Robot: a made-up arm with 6 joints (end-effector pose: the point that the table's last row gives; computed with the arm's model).
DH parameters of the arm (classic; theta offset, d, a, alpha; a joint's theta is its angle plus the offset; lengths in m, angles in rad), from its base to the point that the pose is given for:
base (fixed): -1.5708 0.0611 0 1.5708
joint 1: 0.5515 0 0.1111 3.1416
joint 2: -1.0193 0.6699 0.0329 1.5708
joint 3: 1.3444 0 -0.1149 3.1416
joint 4: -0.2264 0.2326 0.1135 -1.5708
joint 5: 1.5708 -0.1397 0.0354 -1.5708
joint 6: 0 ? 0.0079 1.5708
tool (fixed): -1.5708 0.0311 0 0
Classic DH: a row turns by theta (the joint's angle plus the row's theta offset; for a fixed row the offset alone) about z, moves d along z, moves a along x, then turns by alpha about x.
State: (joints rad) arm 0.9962 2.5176 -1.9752 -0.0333 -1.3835 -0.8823
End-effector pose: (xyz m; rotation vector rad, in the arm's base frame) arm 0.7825 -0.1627 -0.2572 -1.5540 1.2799 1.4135
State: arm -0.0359 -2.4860 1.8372 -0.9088 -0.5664 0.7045
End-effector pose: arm 0.3284 0.2154 0.1997 0.5023 -1.5132 2.0335
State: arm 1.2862 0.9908 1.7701 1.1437 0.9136 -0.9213
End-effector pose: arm 0.7860 -0.0478 0.1081 0.8504 1.0121 0.4040
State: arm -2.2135 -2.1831 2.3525 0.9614 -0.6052 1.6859
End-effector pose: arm 0.6397 -0.2820 -0.2739 -1.7282 1.4807 0.8094
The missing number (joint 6, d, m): -0.2109
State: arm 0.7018 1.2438 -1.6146 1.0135 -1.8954 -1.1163
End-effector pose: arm 0.7097 -0.4358 -0.0123 -1.5617 1.4637 0.0925
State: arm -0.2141 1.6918 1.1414 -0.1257 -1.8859 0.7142
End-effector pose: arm 0.5160 0.0574 -0.3245 -0.2960 1.6284 0.3797
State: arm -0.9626 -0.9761 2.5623 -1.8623 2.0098 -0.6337
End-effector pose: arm 0.8541 -0.1514 0.1670 -1.3140 -0.5934 1.4808
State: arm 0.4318 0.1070 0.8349 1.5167 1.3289 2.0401
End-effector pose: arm 0.7594 -0.0615 0.1964 -2.2738 -1.8187 0.5385
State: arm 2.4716 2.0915 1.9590 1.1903 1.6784 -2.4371
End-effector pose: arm 0.6371 0.0791 0.0606 2.0165 2.1563 -0.4061
